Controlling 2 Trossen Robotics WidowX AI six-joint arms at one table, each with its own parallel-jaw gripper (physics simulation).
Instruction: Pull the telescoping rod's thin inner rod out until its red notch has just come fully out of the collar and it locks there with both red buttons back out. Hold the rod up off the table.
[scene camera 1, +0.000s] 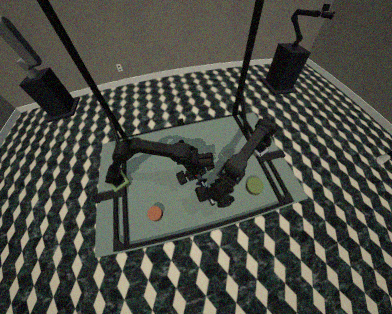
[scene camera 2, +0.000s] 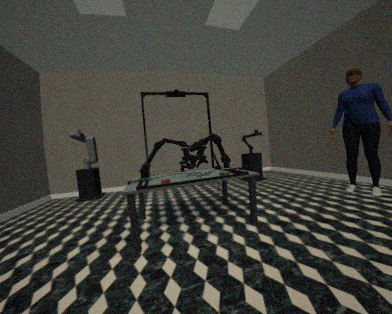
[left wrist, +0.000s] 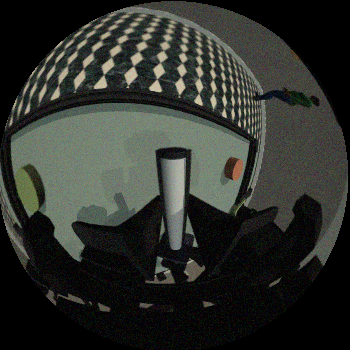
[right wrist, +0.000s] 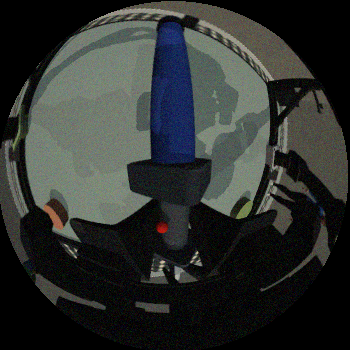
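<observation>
Here is my left gripper (left wrist: 173, 197), and here as well is my right gripper (right wrist: 172, 199). With the right gripper I also see a telescoping rod (right wrist: 173, 175).
</observation>
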